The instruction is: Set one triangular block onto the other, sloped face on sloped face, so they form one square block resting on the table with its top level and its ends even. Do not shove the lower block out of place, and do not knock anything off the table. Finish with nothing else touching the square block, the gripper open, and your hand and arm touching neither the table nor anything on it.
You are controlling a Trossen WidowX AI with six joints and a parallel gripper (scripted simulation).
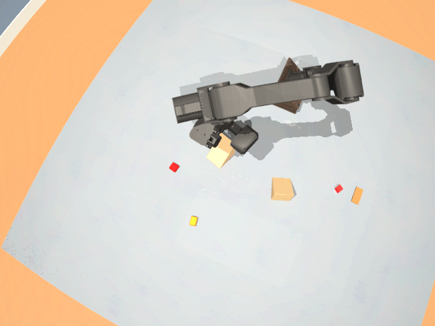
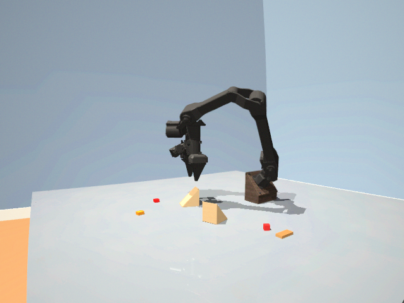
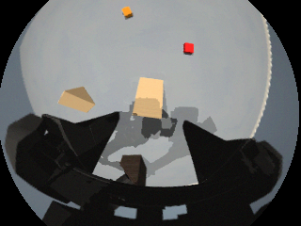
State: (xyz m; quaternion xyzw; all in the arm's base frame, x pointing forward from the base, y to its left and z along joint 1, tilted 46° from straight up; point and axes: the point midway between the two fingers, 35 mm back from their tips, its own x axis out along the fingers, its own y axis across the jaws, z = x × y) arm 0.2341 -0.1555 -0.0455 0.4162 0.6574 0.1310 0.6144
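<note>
My gripper tip is 10 mm to the right of the tan triangular block and 80 mm above it. From my gripper tip the other things lie so: orange piece: 230 mm ahead, 10 mm to the right, 100 mm below.
</note>
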